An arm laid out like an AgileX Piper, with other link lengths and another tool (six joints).
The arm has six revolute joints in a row. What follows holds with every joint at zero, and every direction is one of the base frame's. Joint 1 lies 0.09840 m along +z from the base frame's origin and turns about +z. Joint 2 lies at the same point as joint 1 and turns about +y. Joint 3 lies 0.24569 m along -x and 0.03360 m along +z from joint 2 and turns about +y. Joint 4 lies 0.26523 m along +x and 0.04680 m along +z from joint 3 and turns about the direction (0.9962, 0, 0.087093). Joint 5 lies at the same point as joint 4 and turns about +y. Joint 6 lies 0.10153 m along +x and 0.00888 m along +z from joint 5 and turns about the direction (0.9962, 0, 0.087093). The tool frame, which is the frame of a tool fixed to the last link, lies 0.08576 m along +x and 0.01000 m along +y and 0.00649 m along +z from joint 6; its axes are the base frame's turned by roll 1.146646, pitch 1.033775 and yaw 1.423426 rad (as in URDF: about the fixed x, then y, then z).
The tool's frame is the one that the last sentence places.
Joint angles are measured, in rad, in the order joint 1, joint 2, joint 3, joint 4, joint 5, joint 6. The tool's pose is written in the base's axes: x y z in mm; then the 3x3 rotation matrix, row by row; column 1 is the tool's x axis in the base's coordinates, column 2 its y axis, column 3 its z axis. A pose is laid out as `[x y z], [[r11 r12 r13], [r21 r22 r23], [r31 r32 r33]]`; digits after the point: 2 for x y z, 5 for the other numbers.
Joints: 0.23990, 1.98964, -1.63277, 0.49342, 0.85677, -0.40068
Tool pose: [445.78 187.82 109.36], [[-0.93390 -0.05563 0.35317], [0.20564 0.72449 0.65790], [-0.29246 0.68704 -0.66517]]
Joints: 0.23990, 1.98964, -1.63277, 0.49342, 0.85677, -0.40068
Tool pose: [445.78 187.82 109.36], [[-0.93390 -0.05563 0.35317], [0.20564 0.72449 0.65790], [-0.29246 0.68704 -0.66517]]
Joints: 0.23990, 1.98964, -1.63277, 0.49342, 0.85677, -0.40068
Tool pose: [445.78 187.82 109.36], [[-0.93390 -0.05563 0.35317], [0.20564 0.72449 0.65790], [-0.29246 0.68704 -0.66517]]
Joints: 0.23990, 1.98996, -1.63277, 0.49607, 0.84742, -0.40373
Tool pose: [447.38 188.00 109.98], [[-0.93079 -0.05983 0.36061], [0.20860 0.72318 0.65840], [-0.30018 0.68806 -0.66065]]
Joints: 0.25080, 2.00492, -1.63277, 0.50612, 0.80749, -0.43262
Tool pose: [452.14 193.37 105.94], [[-0.92346 -0.09094 0.37276], [0.19602 0.72334 0.66209], [-0.32984 0.68448 -0.65015]]
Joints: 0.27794, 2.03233, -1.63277, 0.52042, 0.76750, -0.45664
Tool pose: [453.46 206.53 96.09], [[-0.92230 -0.11890 0.36774], [0.17460 0.72068 0.67093], [-0.34480 0.68300 -0.64392]]
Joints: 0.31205, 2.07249, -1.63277, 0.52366, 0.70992, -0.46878
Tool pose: [455.69 221.21 80.20], [[-0.91892 -0.14158 0.36815], [0.15750 0.72403 0.67155], [-0.36163 0.67508 -0.64303]]
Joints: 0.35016, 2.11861, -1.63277, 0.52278, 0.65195, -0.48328
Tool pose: [455.72 237.11 60.80], [[-0.91693 -0.16790 0.36202], [0.13080 0.73062 0.67014], [-0.37701 0.66182 -0.64796]]
